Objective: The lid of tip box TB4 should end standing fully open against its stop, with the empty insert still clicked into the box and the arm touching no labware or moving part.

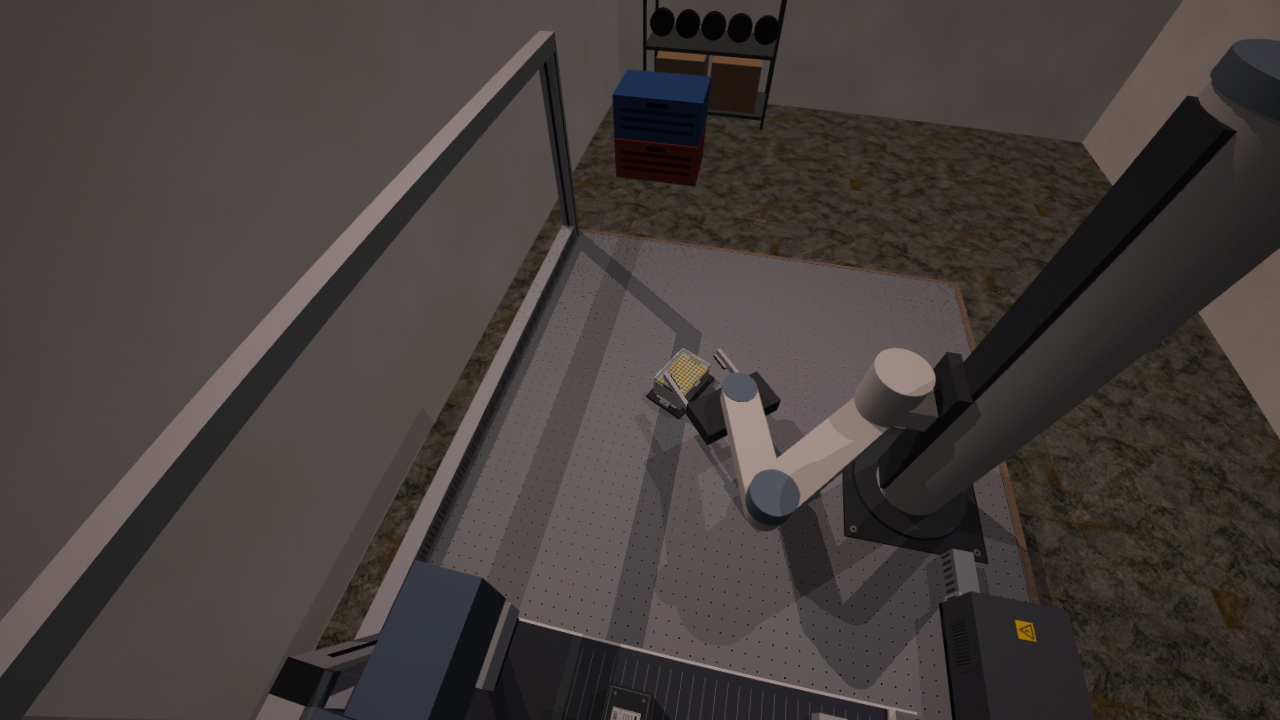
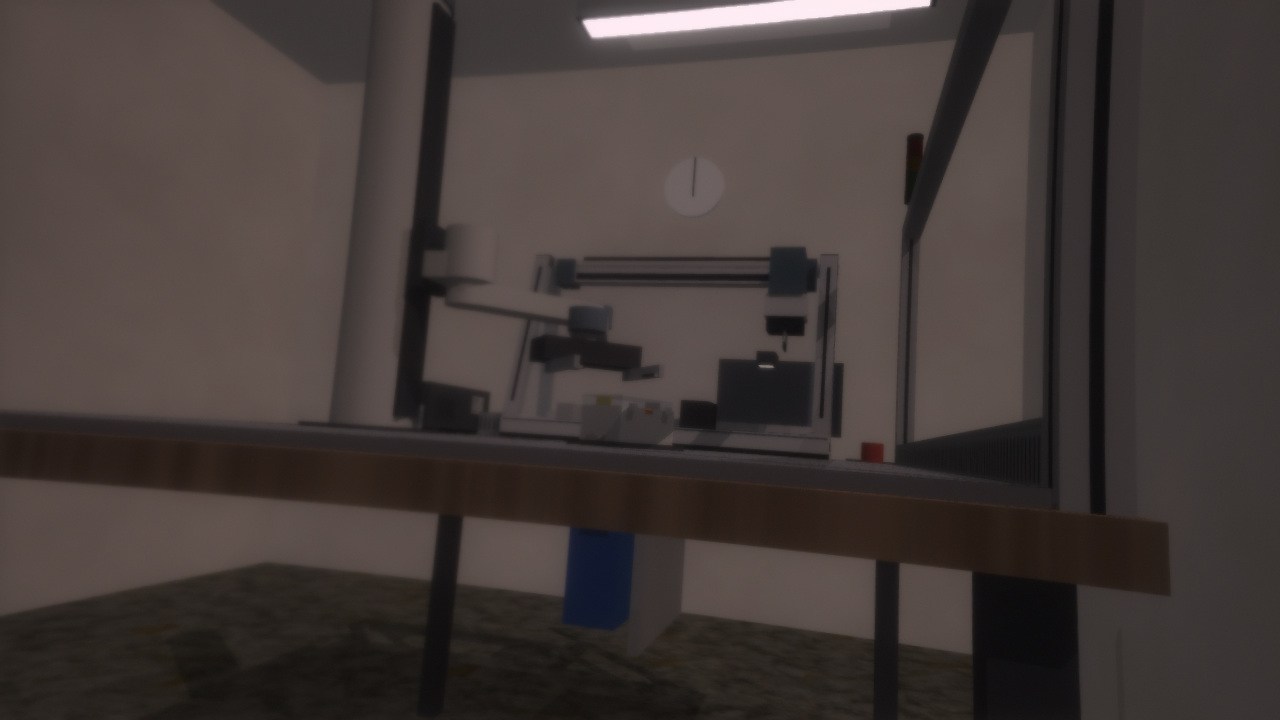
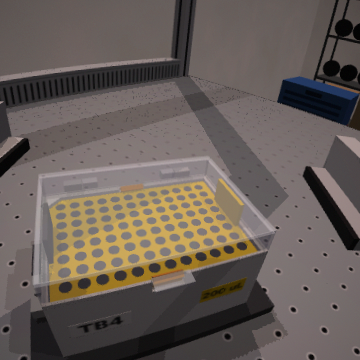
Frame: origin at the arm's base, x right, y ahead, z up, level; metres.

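Seen in the pictures: gripper, between the fingertips: (image 1: 692,362) (image 2: 620,366) (image 3: 168,137); arm's base, origin of its link: (image 1: 906,486).
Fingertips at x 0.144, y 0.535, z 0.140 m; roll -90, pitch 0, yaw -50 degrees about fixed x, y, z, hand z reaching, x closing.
Offsets run from my fingertips to a thing's middle. "*": to the spot under its first point.
Tip box TB4 @(dx +0.010, dy +0.021, dz -0.088 m) (image 1: 677,387) (image 2: 601,420) (image 3: 165,305) is grey and sits upright on a black base (image 1: 657,402) (image 3: 261,306). Its clear lid @(* dx +0.022, dy +0.057, dz -0.050 m) (image 3: 124,167) lies down over the top, closed. A small latch tab @(dx -0.011, dy -0.020, dz -0.064 m) (image 3: 172,280) shows at the middle of the front edge. The yellow insert @(dx +0.010, dy +0.021, dz -0.063 m) (image 1: 684,371) (image 3: 150,220) shows through the lid; it lies level inside, with empty holes. My gripper (image 1: 692,363) (image 2: 612,365) (image 3: 168,137) is open, its fingers wide apart and higher than the box. The fingers look apart from the box; whether the insert is clicked in cannot be told.
The aluminium frame (image 1: 562,134) (image 3: 183,40) runs along one table side. The arm's column (image 1: 1083,313) (image 2: 380,205) stands near the opposite side. A grey control box @(* dx -0.496, dy -0.636, dz -0.012 m) (image 1: 1020,662) and a blue gantry unit @(* dx -0.674, dy +0.198, dz +0.361 m) (image 1: 425,635) are at the near end. Blue and red crates stand beyond the table.
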